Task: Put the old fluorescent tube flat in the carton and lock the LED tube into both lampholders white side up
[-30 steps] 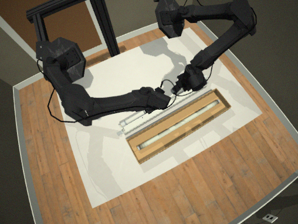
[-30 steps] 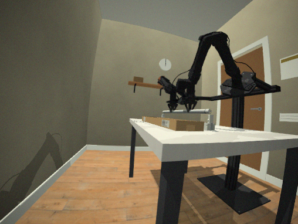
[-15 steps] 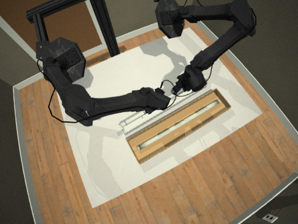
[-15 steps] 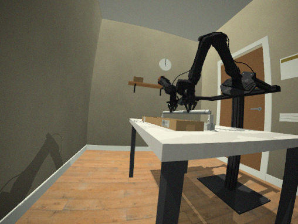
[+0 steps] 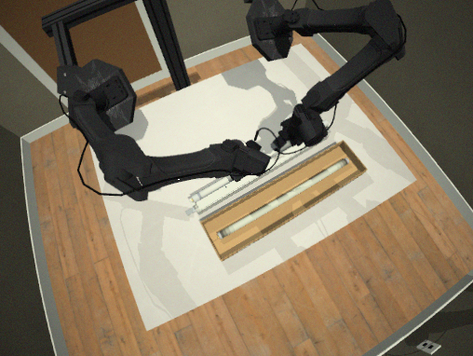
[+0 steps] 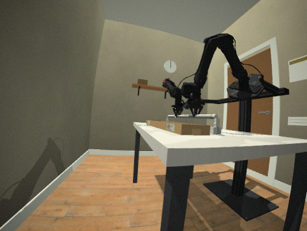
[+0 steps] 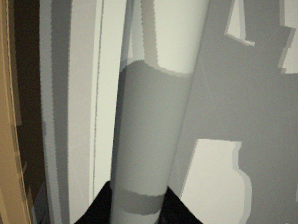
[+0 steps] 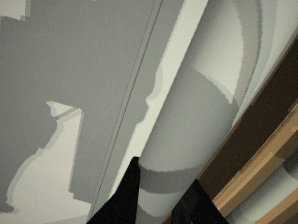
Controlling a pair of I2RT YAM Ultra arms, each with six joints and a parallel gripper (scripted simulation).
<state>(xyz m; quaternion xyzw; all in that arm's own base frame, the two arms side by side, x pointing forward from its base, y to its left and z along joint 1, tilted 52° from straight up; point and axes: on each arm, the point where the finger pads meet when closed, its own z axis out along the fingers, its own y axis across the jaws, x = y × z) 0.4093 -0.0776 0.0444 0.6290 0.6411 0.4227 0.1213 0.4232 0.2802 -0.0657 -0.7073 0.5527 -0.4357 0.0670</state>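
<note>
My left gripper is now 120 mm to the left of the LED tube and 10 mm short of it. From my left hand the other things lie so: brown carton: 160 mm ahead, 100 mm to the right, 70 mm below; old fluorescent tube: 160 mm ahead, 100 mm to the right, 80 mm below.
The LED tube lies 120 mm to the left of my right hand and 10 mm behind it. Round my right hand: brown carton 140 mm to the left, 140 mm ahead, 70 mm below; old fluorescent tube 140 mm to the left, 140 mm ahead, 80 mm below.
</note>
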